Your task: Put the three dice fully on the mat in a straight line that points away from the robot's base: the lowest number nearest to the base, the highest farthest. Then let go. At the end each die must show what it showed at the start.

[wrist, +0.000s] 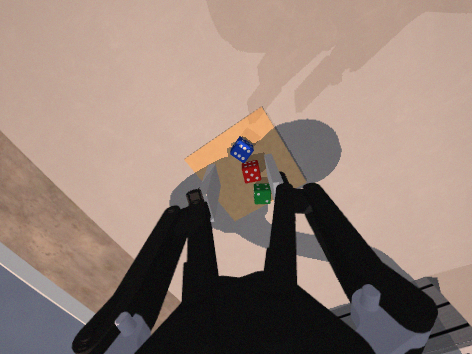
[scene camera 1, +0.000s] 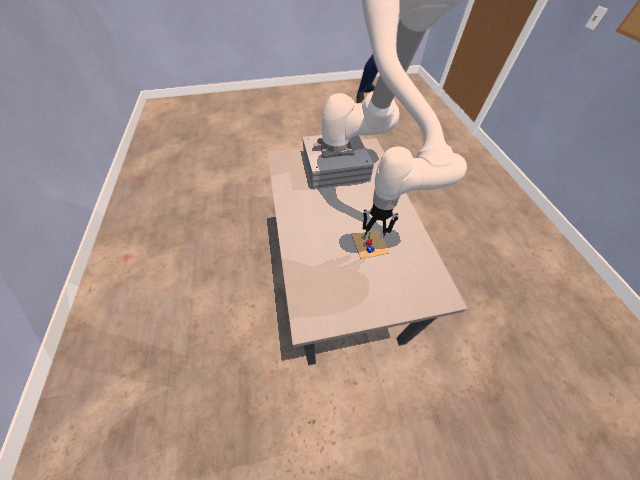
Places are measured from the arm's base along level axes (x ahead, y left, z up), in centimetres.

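Pixels of known places: gripper, fingertip midpoint: [wrist: 241, 170] [scene camera 1: 373, 239]; arm's base, origin of the base link: [scene camera 1: 335, 147].
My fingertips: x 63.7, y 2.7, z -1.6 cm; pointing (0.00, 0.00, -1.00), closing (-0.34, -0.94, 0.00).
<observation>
For each thing: its top centre in the pictures, then the offset to it from my fingertips. Level surfaces: height alone.
- mat, middle of its top: [wrist: 246, 171] [scene camera 1: 370, 243] dx -4.0, dy +1.4, dz -9.5 cm
- green die, middle of its top: [wrist: 262, 197] dx -8.1, dy +1.0, dz -7.0 cm
- red die, middle of its top: [wrist: 251, 175] [scene camera 1: 369, 240] dx -3.9, dy +0.6, dz -7.0 cm
- blue die, middle of its top: [wrist: 241, 152] [scene camera 1: 370, 247] dx -0.2, dy +0.0, dz -7.0 cm
- table, its level: dz -9.9 cm
The mat [scene camera 1: 382, 253] [wrist: 207, 156] lies on the table. On it stand three dice in a nearly straight row. The green die [scene camera 1: 367, 235] [wrist: 262, 195], showing two, is nearest the base. The red die [scene camera 1: 369, 241] [wrist: 251, 172], showing five, is in the middle. The blue die [scene camera 1: 370, 249] [wrist: 242, 150], showing six, is farthest and turned relative to the others. My gripper [scene camera 1: 374, 238] [wrist: 241, 170] is part open and empty over the mat. In the wrist view its right fingertip is close beside the red and green dice; its exact height is hard to tell.
The robot's base stands on a grey slatted block [scene camera 1: 341, 176] [wrist: 445, 312] at the far end of the table [scene camera 1: 320, 222]. Arm and gripper shadows fall over part of the mat. A person [scene camera 1: 368, 77] stands partly hidden behind the arm.
</observation>
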